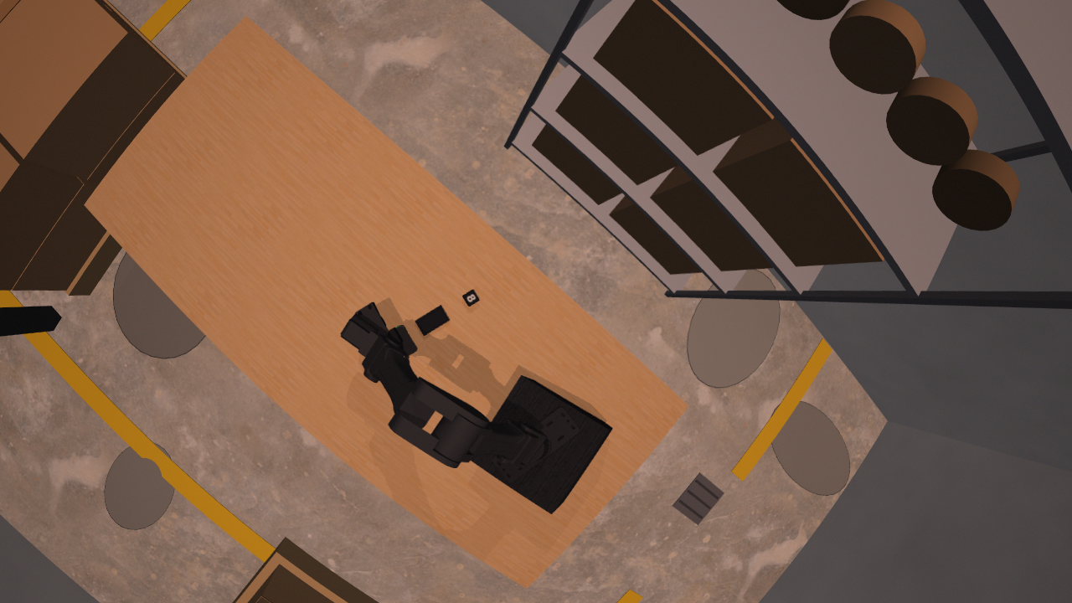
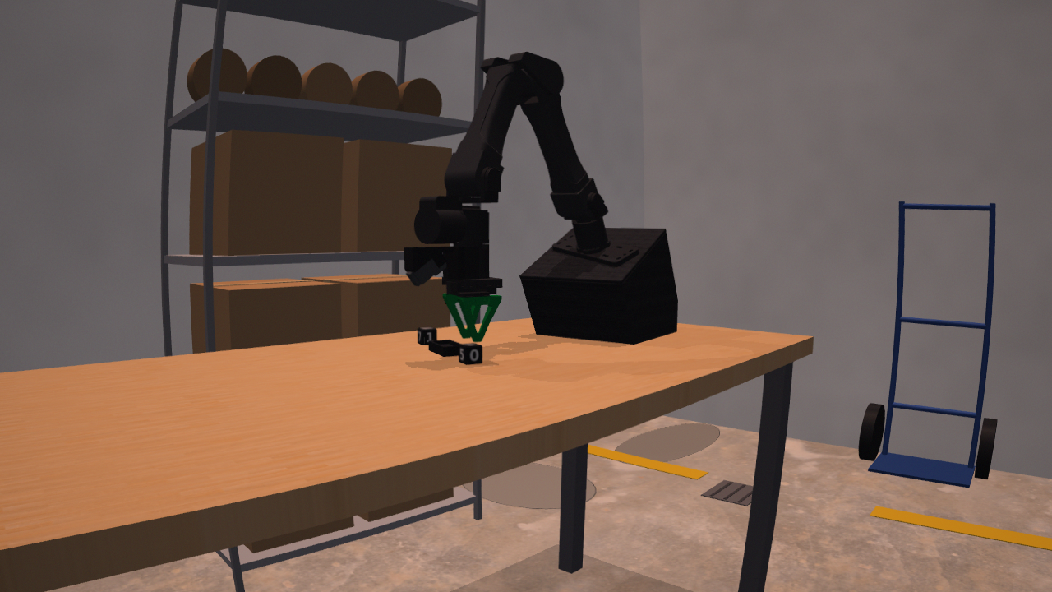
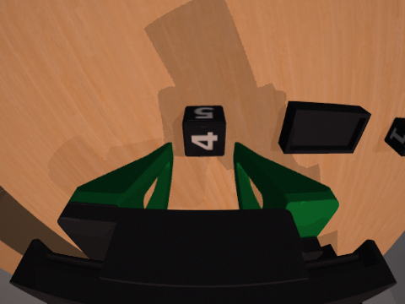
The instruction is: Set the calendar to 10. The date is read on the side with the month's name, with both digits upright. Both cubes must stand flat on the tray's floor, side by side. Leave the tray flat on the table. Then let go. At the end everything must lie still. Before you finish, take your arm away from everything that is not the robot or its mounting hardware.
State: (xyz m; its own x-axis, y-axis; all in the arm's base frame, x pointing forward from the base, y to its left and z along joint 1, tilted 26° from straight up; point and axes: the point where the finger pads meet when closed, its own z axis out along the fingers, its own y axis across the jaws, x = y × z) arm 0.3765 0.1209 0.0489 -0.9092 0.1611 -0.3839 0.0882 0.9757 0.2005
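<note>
My gripper is now 10 mm past the black tray, 110 mm to the left of it and 40 mm above it.
</note>
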